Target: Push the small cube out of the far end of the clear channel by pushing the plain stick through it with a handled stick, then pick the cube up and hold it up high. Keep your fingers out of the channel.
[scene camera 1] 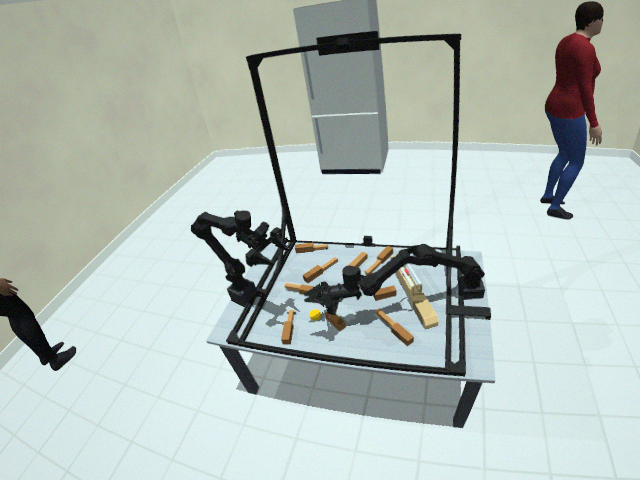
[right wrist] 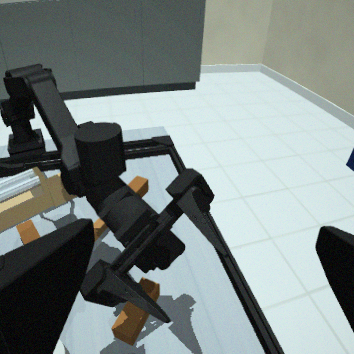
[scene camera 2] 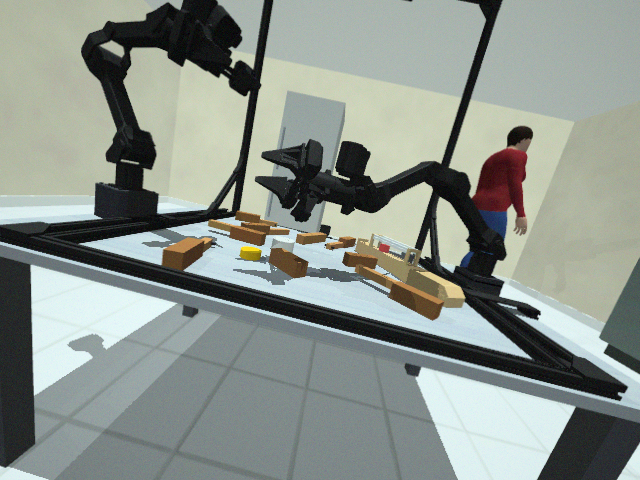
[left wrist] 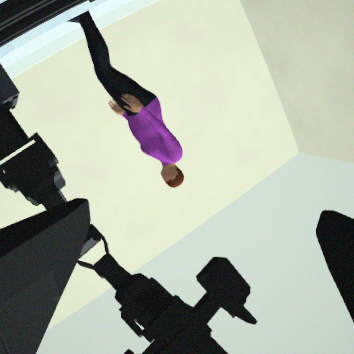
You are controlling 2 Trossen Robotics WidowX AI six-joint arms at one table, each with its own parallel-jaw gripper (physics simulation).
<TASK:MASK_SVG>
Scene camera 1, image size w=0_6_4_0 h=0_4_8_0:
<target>my left gripper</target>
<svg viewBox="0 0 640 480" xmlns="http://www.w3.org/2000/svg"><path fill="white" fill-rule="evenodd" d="M304 293L304 296L309 296L304 299L304 302L319 303L323 307L325 305L327 313L336 315L338 303L342 302L345 298L343 284L337 283L337 285L330 286L325 281Z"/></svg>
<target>my right gripper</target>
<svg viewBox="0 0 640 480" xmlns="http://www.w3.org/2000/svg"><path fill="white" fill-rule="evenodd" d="M282 229L275 227L270 232L270 237L266 239L269 224L263 221L255 231L251 231L246 236L245 243L248 245L248 248L252 247L245 254L248 266L275 265L272 260L260 253L270 243L289 251L289 248L281 239Z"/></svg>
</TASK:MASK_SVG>
